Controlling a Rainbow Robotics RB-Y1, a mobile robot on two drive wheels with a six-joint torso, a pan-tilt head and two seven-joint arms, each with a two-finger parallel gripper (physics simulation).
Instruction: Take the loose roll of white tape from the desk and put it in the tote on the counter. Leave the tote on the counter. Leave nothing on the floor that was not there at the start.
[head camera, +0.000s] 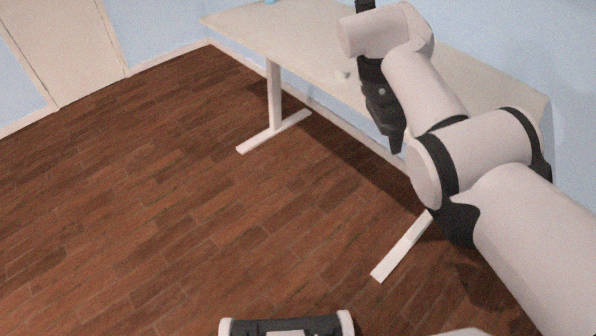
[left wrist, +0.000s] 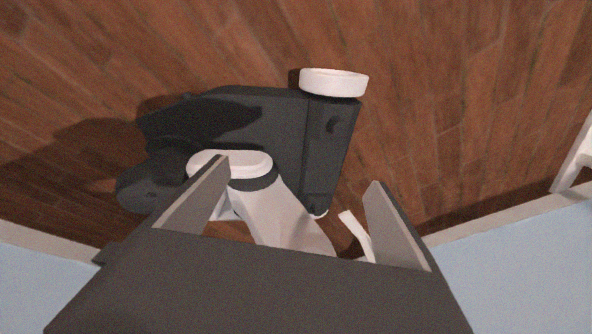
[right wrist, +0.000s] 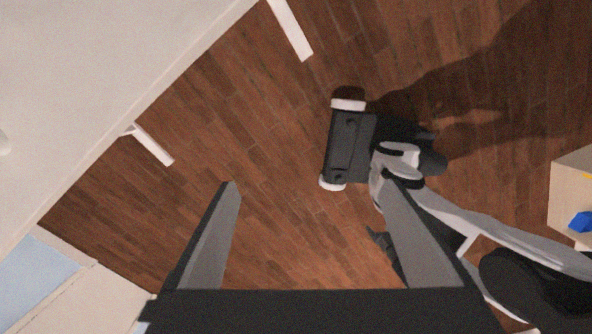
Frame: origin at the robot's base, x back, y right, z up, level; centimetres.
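Seen in the pictures: left gripper, fingertip midpoint: (left wrist: 299, 177) (right wrist: 376, 226); right gripper, fingertip midpoint: (head camera: 386, 135) (right wrist: 309, 189).
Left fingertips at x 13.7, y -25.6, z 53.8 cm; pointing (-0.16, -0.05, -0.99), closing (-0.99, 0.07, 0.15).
Pixels of each thing's middle, then the offset from my left fingertips to it. "spot": a spot on its surface instead. Level surfaces: height alone.
- tape at the middle of its body: (head camera: 341, 72) dy +49.3, dx -82.0, dz +42.4 cm
- desk at its surface level: dz +41.2 cm
- small white round thing at a spot on its surface: (right wrist: 4, 144) spot: dy +48.6, dx -79.6, dz +41.7 cm
- pale box-like piece at a spot on its surface: (right wrist: 567, 200) spot: dy -2.4, dx +182.9, dz -43.7 cm
- light blue object at a spot on its surface: (head camera: 270, 1) spot: dy +25.2, dx -163.4, dz +43.0 cm
The small white roll of tape (head camera: 342, 75) lies near the front edge of the desk (head camera: 280, 30) (right wrist: 85, 55). In the right wrist view, part of a small white round thing (right wrist: 4, 144), probably the tape, shows at the left edge. My right gripper (head camera: 397, 144) (right wrist: 309, 189) is open and empty; in the head view it hangs at the desk's front side, to the right of the tape. My left gripper (left wrist: 299, 177) is open and empty, high above the robot's base. The tote and the counter cannot be made out for certain.
A pale box-like piece (right wrist: 567, 200) with a blue object (right wrist: 581, 221) stands at the right edge of the right wrist view. A light blue object (head camera: 270, 1) is on the desk's far end. Desk feet (head camera: 274, 131) (right wrist: 152, 145) stand on the wooden floor. A door (head camera: 65, 50) is at the left.
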